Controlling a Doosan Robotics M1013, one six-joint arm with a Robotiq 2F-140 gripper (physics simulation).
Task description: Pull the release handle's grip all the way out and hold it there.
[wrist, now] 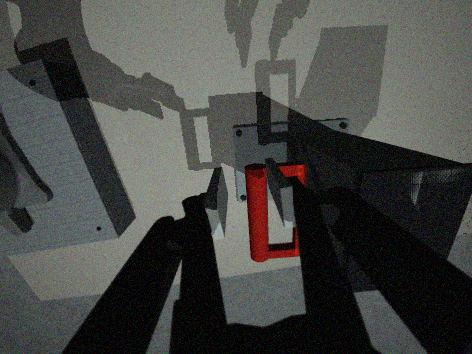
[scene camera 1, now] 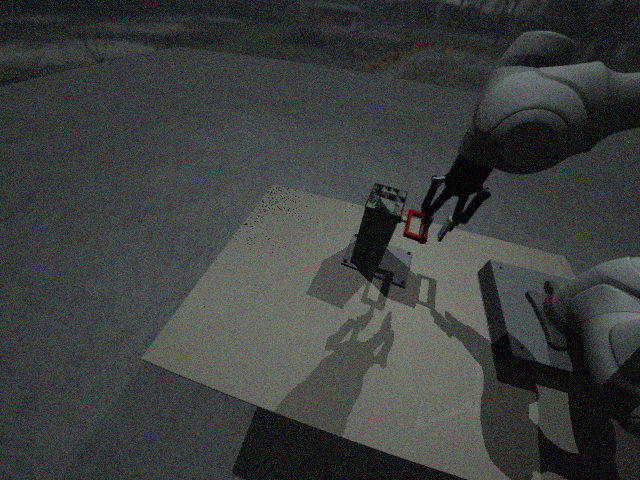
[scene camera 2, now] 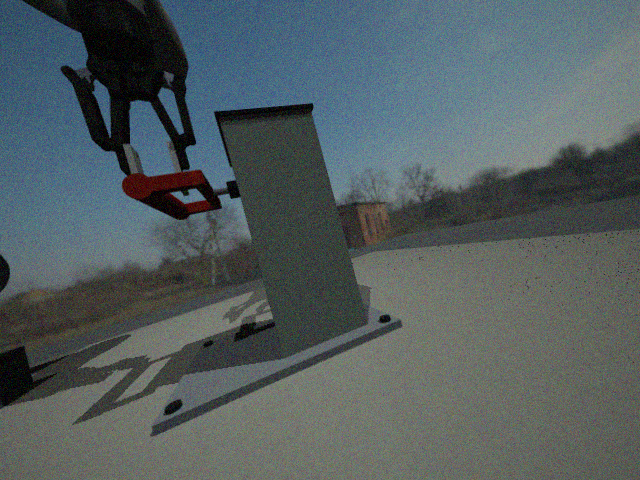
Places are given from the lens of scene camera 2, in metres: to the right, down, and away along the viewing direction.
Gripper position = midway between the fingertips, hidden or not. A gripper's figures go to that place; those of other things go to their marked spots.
my gripper (scene camera 2: 165, 195): -0.22, -0.06, 0.33
bolted base plate (scene camera 2: 226, 369): -0.10, 0.14, 0.24
